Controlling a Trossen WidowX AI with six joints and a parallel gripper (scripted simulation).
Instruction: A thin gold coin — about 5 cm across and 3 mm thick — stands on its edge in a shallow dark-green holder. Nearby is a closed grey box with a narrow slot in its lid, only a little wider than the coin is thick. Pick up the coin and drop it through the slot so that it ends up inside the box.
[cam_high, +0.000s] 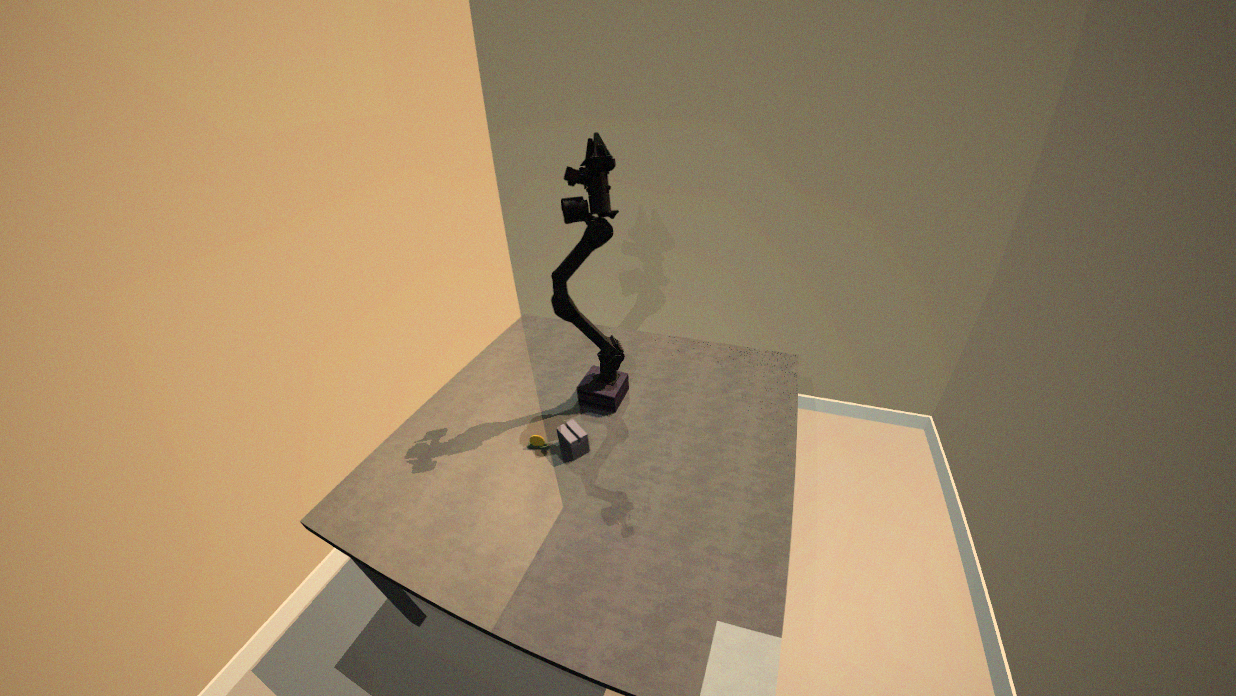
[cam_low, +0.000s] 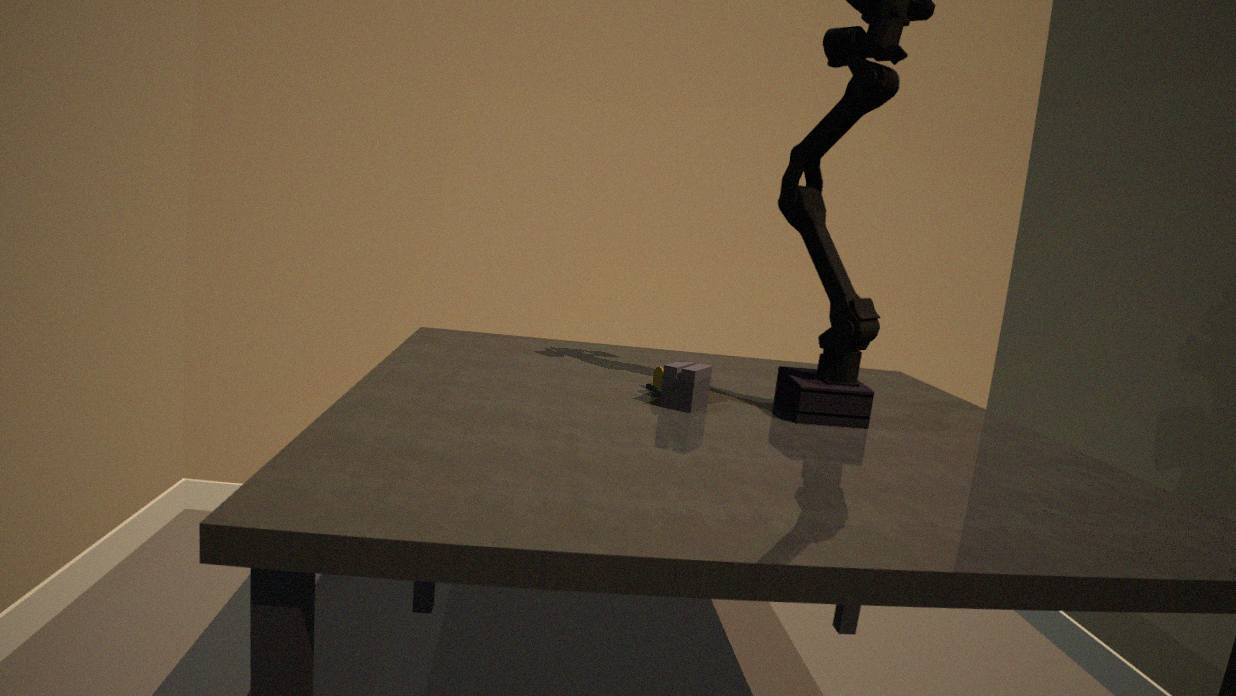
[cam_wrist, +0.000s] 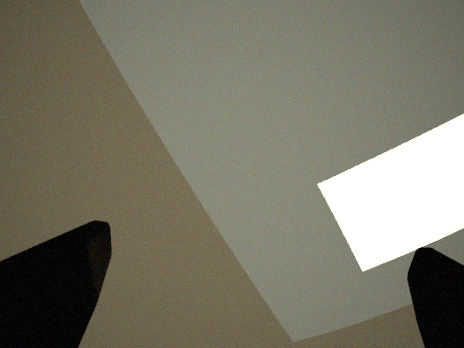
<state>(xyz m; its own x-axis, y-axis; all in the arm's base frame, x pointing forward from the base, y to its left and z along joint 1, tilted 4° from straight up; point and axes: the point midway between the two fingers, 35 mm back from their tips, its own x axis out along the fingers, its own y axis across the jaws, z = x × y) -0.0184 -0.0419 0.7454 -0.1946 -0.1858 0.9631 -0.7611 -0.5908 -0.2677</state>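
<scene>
Now: the gold coin 330 mm ahead of my gripper tip, 110 mm to the right of it and 830 mm below it.
</scene>
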